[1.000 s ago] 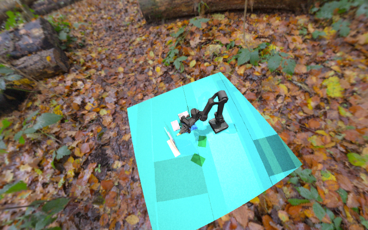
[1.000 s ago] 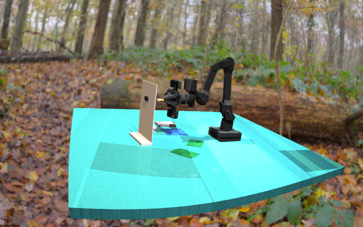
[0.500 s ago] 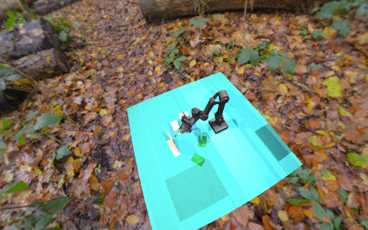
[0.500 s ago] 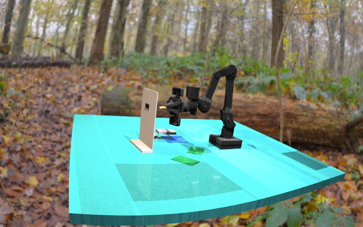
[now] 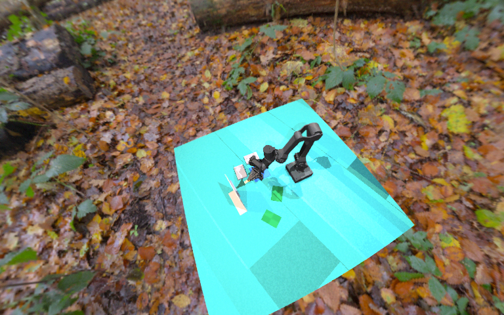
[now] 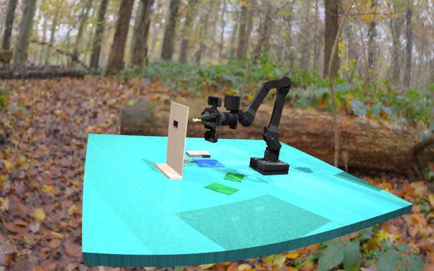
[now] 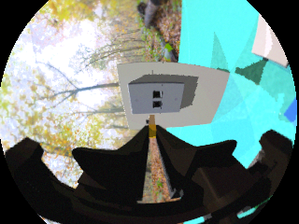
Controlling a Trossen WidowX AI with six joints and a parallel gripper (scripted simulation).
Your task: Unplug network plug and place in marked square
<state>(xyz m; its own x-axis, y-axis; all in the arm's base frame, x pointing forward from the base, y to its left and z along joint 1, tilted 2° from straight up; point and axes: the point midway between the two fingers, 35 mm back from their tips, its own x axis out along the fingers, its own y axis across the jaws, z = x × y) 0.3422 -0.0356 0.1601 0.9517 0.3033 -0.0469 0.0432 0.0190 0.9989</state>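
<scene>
My gripper tip is now 120 mm past the blue square, 110 mm to the left of it and 210 mm above it. Also, from my gripper tip: network plug: 10 mm ahead; tan upright panel: 100 mm ahead, 10 mm to the left, 90 mm below.
</scene>
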